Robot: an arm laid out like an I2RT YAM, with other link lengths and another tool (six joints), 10 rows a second.
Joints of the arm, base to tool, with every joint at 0 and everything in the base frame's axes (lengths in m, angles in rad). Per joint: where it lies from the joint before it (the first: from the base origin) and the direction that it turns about. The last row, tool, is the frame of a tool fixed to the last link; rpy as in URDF.
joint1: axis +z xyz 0 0 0.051
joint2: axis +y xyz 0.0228 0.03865 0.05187
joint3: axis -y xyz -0.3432 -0.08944 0
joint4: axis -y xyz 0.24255 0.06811 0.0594
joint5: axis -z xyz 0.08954 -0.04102 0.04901
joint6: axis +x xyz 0.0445 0 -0.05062
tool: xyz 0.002 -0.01 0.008 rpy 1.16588 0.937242 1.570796
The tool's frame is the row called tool.
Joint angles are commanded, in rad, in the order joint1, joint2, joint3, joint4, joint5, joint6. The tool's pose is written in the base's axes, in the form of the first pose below.
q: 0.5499 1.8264 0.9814 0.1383 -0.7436 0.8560
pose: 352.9, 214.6, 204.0, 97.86, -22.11, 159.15
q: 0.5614 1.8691 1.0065 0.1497 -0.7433 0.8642
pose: 359.7, 224.5, 195.8, 98.27, -22.72, 159.41
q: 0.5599 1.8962 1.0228 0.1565 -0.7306 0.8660
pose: 366.4, 227.2, 190.1, 98.80, -22.56, 158.52
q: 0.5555 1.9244 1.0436 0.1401 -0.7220 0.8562
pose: 372.7, 228.5, 183.1, 100.08, -22.63, 157.69
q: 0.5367 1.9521 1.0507 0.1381 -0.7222 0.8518
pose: 380.1, 223.3, 173.5, 101.15, -23.18, 156.33
